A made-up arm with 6 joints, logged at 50 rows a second.
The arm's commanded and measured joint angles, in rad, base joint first. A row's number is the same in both.
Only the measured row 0 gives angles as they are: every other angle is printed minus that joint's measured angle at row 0.
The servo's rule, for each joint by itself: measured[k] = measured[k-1] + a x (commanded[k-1-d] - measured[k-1]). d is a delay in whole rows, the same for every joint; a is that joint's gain. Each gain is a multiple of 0.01, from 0.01 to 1. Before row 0 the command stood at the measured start. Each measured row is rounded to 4 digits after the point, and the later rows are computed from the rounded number. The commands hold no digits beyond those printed.
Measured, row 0: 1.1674, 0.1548, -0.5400, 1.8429, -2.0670, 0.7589
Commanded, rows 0 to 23: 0.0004, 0.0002, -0.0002, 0.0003, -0.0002, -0.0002; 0.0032, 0.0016, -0.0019, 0.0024, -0.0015, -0.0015; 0.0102, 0.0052, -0.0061, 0.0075, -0.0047, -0.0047; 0.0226, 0.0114, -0.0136, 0.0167, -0.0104, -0.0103; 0.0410, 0.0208, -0.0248, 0.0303, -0.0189, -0.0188; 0.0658, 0.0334, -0.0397, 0.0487, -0.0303, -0.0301; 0.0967, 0.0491, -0.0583, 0.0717, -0.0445, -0.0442; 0.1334, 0.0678, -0.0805, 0.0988, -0.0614, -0.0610; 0.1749, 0.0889, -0.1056, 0.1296, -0.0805, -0.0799; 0.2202, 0.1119, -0.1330, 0.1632, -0.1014, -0.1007; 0.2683, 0.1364, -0.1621, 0.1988, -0.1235, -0.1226; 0.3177, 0.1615, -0.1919, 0.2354, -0.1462, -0.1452; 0.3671, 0.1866, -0.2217, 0.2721, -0.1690, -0.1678; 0.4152, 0.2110, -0.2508, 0.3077, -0.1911, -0.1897; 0.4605, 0.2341, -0.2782, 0.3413, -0.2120, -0.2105; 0.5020, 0.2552, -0.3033, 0.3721, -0.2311, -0.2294; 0.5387, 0.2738, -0.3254, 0.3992, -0.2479, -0.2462; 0.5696, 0.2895, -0.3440, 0.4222, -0.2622, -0.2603; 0.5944, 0.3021, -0.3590, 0.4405, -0.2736, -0.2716; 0.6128, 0.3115, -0.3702, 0.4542, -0.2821, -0.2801; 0.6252, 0.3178, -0.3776, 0.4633, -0.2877, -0.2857; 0.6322, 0.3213, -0.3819, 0.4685, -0.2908, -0.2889; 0.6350, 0.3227, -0.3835, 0.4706, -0.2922, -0.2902; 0.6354, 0.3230, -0.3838, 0.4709, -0.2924, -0.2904
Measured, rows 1 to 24: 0.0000, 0.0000, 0.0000, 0.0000, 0.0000, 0.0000; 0.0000, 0.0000, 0.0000, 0.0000, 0.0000, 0.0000; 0.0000, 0.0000, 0.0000, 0.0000, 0.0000, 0.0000; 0.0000, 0.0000, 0.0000, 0.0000, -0.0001, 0.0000; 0.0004, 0.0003, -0.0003, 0.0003, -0.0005, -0.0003; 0.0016, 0.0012, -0.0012, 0.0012, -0.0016, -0.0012; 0.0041, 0.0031, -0.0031, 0.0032, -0.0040, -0.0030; 0.0085, 0.0065, -0.0064, 0.0067, -0.0080, -0.0062; 0.0154, 0.0116, -0.0114, 0.0122, -0.0140, -0.0110; 0.0252, 0.0187, -0.0184, 0.0199, -0.0222, -0.0176; 0.0382, 0.0280, -0.0277, 0.0302, -0.0328, -0.0263; 0.0546, 0.0396, -0.0394, 0.0431, -0.0457, -0.0370; 0.0745, 0.0533, -0.0534, 0.0587, -0.0607, -0.0497; 0.0978, 0.0691, -0.0697, 0.0769, -0.0777, -0.0643; 0.1242, 0.0867, -0.0880, 0.0975, -0.0962, -0.0805; 0.1533, 0.1057, -0.1081, 0.1202, -0.1159, -0.0980; 0.1847, 0.1257, -0.1295, 0.1446, -0.1362, -0.1163; 0.2178, 0.1463, -0.1518, 0.1702, -0.1567, -0.1351; 0.2519, 0.1670, -0.1745, 0.1964, -0.1768, -0.1540; 0.2863, 0.1873, -0.1971, 0.2228, -0.1960, -0.1724; 0.3203, 0.2067, -0.2191, 0.2487, -0.2139, -0.1900; 0.3532, 0.2248, -0.2401, 0.2736, -0.2300, -0.2063; 0.3844, 0.2413, -0.2596, 0.2971, -0.2441, -0.2211; 0.4133, 0.2558, -0.2773, 0.3187, -0.2559, -0.2340
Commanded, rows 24 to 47: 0.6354, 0.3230, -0.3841, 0.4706, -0.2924, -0.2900; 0.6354, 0.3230, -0.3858, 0.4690, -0.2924, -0.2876; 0.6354, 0.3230, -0.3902, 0.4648, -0.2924, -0.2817; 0.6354, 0.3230, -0.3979, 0.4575, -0.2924, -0.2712; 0.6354, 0.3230, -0.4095, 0.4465, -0.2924, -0.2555; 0.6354, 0.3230, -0.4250, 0.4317, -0.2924, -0.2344; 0.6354, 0.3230, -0.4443, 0.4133, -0.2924, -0.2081; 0.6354, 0.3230, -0.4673, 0.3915, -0.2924, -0.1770; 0.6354, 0.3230, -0.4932, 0.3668, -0.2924, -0.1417; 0.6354, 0.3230, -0.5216, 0.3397, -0.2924, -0.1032; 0.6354, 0.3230, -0.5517, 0.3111, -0.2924, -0.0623; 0.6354, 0.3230, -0.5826, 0.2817, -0.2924, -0.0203; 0.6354, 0.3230, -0.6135, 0.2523, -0.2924, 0.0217; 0.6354, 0.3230, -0.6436, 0.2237, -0.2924, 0.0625; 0.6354, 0.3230, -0.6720, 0.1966, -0.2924, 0.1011; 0.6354, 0.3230, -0.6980, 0.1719, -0.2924, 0.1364; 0.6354, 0.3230, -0.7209, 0.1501, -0.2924, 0.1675; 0.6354, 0.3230, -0.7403, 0.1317, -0.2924, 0.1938; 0.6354, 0.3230, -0.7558, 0.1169, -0.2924, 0.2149; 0.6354, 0.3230, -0.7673, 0.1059, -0.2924, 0.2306; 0.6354, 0.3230, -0.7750, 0.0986, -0.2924, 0.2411; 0.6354, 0.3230, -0.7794, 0.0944, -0.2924, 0.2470; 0.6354, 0.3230, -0.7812, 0.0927, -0.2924, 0.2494; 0.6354, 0.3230, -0.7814, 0.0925, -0.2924, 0.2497
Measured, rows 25 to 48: 0.4396, 0.2682, -0.2930, 0.3382, -0.2653, -0.2450; 0.4630, 0.2786, -0.3066, 0.3554, -0.2726, -0.2540; 0.4837, 0.2870, -0.3182, 0.3704, -0.2779, -0.2613; 0.5019, 0.2938, -0.3281, 0.3834, -0.2818, -0.2670; 0.5179, 0.2993, -0.3368, 0.3945, -0.2847, -0.2711; 0.5320, 0.3038, -0.3448, 0.4036, -0.2868, -0.2732; 0.5444, 0.3074, -0.3528, 0.4106, -0.2883, -0.2728; 0.5553, 0.3104, -0.3613, 0.4153, -0.2894, -0.2693; 0.5649, 0.3128, -0.3709, 0.4174, -0.2902, -0.2623; 0.5734, 0.3147, -0.3819, 0.4169, -0.2908, -0.2515; 0.5808, 0.3163, -0.3947, 0.4136, -0.2912, -0.2366; 0.5874, 0.3176, -0.4095, 0.4075, -0.2915, -0.2176; 0.5932, 0.3186, -0.4263, 0.3987, -0.2917, -0.1947; 0.5983, 0.3194, -0.4451, 0.3873, -0.2919, -0.1682; 0.6028, 0.3201, -0.4657, 0.3736, -0.2920, -0.1386; 0.6067, 0.3207, -0.4879, 0.3578, -0.2921, -0.1065; 0.6101, 0.3211, -0.5113, 0.3404, -0.2922, -0.0727; 0.6131, 0.3215, -0.5354, 0.3217, -0.2923, -0.0379; 0.6158, 0.3218, -0.5598, 0.3022, -0.2923, -0.0030; 0.6182, 0.3220, -0.5840, 0.2824, -0.2923, 0.0311; 0.6203, 0.3222, -0.6074, 0.2628, -0.2923, 0.0636; 0.6221, 0.3224, -0.6297, 0.2438, -0.2923, 0.0939; 0.6237, 0.3225, -0.6503, 0.2259, -0.2923, 0.1212; 0.6251, 0.3226, -0.6690, 0.2094, -0.2923, 0.1452
